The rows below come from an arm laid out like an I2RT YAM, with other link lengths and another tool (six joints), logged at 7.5 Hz.
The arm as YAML. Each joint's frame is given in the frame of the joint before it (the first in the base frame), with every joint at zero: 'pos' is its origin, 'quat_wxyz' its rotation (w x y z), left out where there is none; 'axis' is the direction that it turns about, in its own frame. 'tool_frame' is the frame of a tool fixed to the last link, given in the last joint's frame.
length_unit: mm
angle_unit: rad
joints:
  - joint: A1
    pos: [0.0, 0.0, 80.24]
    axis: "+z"
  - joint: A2
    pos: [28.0, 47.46, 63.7]
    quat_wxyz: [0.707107, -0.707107, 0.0, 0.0]
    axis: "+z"
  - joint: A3
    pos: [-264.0, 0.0, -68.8]
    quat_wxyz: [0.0, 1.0, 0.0, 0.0]
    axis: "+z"
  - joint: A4
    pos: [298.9, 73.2, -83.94]
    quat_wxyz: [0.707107, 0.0, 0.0, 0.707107]
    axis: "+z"
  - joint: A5
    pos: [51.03, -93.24, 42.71]
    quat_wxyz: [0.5, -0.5, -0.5, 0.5]
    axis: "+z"
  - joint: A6
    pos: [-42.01, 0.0, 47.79]
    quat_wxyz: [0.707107, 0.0, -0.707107, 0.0]
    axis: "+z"
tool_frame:
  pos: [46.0, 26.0, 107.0]
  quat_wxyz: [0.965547, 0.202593, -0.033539, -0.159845]
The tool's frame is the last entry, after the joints.
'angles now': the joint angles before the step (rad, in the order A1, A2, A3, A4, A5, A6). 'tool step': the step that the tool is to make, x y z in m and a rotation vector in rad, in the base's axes. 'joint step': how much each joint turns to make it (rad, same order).
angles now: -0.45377 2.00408 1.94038 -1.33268 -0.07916 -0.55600
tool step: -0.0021 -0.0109 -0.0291 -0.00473 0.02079 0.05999
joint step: -0.01494 0.01741 -0.07138 0.06627 0.00114 -0.07636
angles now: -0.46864 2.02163 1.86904 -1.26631 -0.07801 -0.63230
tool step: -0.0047 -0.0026 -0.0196 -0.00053 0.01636 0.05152
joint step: -0.00354 -0.00013 -0.06430 0.04548 -0.00001 -0.05579
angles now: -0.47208 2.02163 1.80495 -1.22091 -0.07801 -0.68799
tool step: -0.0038 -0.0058 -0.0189 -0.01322 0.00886 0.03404
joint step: -0.00721 0.00012 -0.06117 0.05633 0.01030 -0.04308
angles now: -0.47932 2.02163 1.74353 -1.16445 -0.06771 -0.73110
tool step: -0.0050 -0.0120 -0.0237 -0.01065 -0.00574 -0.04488
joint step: -0.02861 0.00001 -0.07682 0.08789 0.00877 0.01527
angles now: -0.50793 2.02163 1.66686 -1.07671 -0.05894 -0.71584
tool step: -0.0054 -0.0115 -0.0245 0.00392 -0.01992 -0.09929
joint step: -0.03805 0.00010 -0.08006 0.09923 -0.00417 0.06267
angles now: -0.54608 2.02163 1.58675 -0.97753 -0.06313 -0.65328
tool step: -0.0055 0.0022 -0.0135 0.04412 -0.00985 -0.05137
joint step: -0.01988 -0.00012 -0.04670 0.03475 -0.03740 0.03773
